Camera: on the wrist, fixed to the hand. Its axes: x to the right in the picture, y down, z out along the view.
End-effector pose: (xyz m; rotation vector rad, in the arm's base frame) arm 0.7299 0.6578 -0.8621 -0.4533 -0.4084 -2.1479
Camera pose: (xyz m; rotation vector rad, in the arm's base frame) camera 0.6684 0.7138 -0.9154 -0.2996 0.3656 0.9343
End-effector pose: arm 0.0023 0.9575 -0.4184 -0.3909 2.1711 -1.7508
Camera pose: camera 0.0169 0.9800 -0.3233 1.7893 0.2829 0.3507
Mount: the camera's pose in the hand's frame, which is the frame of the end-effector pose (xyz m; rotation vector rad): -0.0299 -0.0884 -0.0325 -0.0551 -0.0436 -3.1246
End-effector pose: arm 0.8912 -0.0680 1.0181 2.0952 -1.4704 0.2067
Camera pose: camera 0.9657 -0.0055 1.0005 1.6440 2.3032 -0.9026
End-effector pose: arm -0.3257 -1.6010 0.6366 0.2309 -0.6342 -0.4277
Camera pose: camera -0.3551 -1.6634 0.5658 -0.8105 -0.2810 2.5946
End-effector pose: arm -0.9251 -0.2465 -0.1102 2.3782 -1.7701 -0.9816
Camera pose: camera -0.8382 -0.2000 -0.1029 -1.5019 -2.0143 0.0859
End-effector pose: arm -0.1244 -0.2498 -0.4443 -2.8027 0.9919 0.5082
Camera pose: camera -0.0817 -0.1709 -0.4028 -0.9570 -2.6569 -0.1218
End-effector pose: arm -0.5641 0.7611 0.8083 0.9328 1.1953 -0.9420
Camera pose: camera -0.6611 0.7651 0.8265 1.3583 -1.0402 1.5929
